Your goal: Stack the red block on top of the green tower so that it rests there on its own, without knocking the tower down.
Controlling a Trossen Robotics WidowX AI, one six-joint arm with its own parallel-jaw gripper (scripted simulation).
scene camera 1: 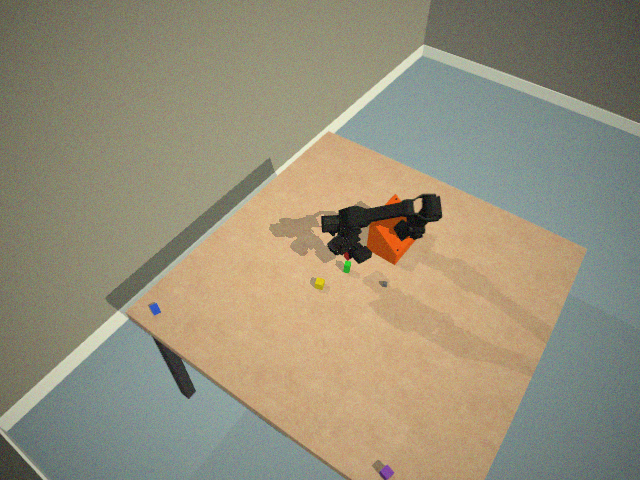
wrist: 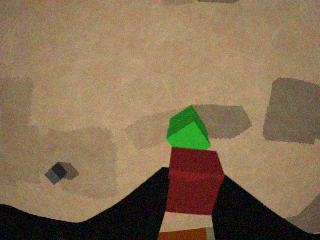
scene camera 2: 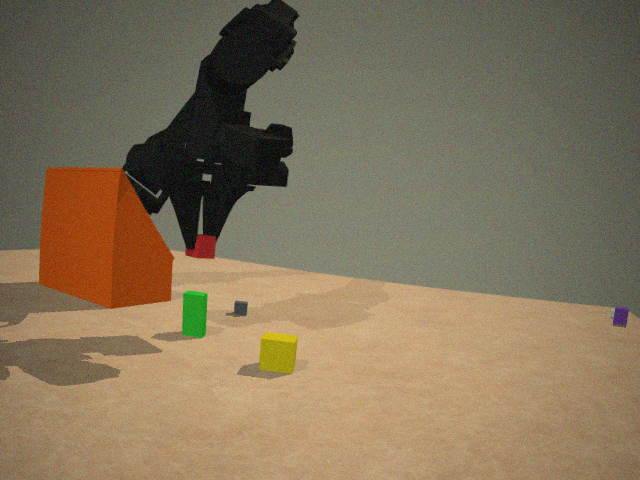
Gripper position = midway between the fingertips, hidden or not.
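Red block (wrist: 195,176), carried by my gripper (scene camera 2: 199,249), (scene camera 1: 348,256), (wrist: 191,178). Yellow block visible (scene camera 2: 278,351).
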